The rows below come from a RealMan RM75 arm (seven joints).
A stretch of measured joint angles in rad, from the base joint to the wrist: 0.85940, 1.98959, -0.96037, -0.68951, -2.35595, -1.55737, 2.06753; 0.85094, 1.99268, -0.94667, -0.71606, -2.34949, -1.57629, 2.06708; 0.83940, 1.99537, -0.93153, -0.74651, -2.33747, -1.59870, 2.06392; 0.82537, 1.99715, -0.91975, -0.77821, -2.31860, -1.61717, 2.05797; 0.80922, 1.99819, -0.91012, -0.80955, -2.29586, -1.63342, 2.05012; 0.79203, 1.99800, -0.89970, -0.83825, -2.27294, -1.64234, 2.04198; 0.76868, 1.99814, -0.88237, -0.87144, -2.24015, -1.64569, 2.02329; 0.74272, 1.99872, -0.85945, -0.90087, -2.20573, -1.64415, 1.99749; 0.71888, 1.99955, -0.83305, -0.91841, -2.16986, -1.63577, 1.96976; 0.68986, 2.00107, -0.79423, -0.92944, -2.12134, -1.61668, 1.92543; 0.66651, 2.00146, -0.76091, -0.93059, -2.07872, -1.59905, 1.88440; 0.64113, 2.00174, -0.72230, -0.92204, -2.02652, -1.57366, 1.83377; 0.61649, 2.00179, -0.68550, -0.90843, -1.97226, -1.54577, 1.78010; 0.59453, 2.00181, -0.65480, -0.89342, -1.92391, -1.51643, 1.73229; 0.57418, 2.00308, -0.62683, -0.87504, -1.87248, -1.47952, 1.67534
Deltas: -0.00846, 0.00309, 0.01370, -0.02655, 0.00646, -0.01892, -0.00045; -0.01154, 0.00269, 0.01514, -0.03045, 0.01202, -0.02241, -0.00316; -0.01403, 0.00178, 0.01178, -0.03170, 0.01887, -0.01847, -0.00595; -0.01615, 0.00104, 0.00963, -0.03134, 0.02274, -0.01625, -0.00785; -0.01719, -0.00019, 0.01042, -0.02870, 0.02292, -0.00892, -0.00814; -0.02335, 0.00014, 0.01733, -0.03319, 0.03279, -0.00335, -0.01869; -0.02596, 0.00058, 0.02292, -0.02943, 0.03442, 0.00154, -0.02580; -0.02384, 0.00083, 0.02640, -0.01754, 0.03587, 0.00838, -0.02773; -0.02902, 0.00152, 0.03882, -0.01103, 0.04852, 0.01909, -0.04433; -0.02335, 0.00039, 0.03332, -0.00115, 0.04262, 0.01763, -0.04103; -0.02538, 0.00028, 0.03861, 0.00855, 0.05220, 0.02539, -0.05063; -0.02464, 0.00005, 0.03680, 0.01361, 0.05426, 0.02789, -0.05367; -0.02196, 0.00002, 0.03070, 0.01501, 0.04835, 0.02934, -0.04781; -0.02035, 0.00127, 0.02797, 0.01838, 0.05143, 0.03691, -0.05695
